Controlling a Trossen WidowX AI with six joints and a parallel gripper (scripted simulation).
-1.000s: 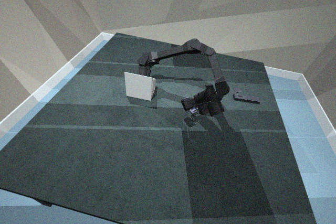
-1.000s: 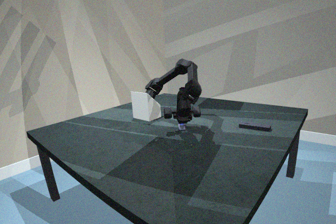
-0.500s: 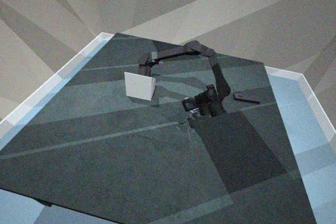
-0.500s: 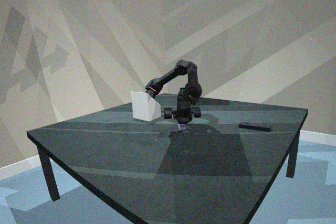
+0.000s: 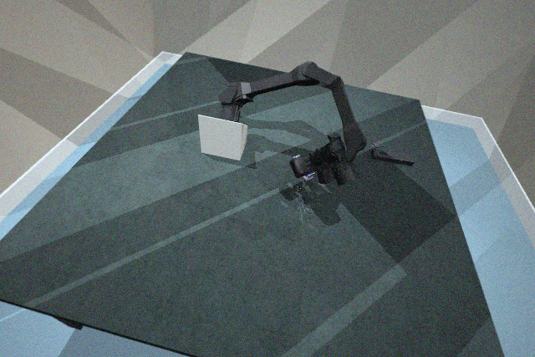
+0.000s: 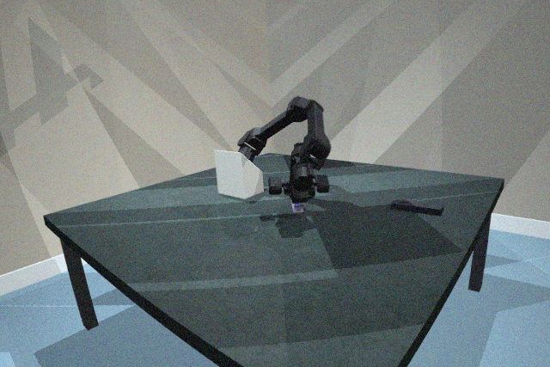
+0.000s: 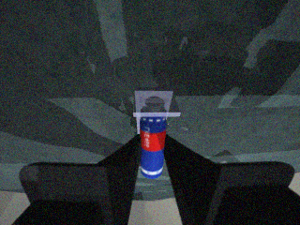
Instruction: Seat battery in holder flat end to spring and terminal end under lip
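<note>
My gripper tip is 10 mm below the battery. The rest, counted from my gripper tip: spring: 20 mm ahead, 30 mm to the right, 10 mm below.
</note>
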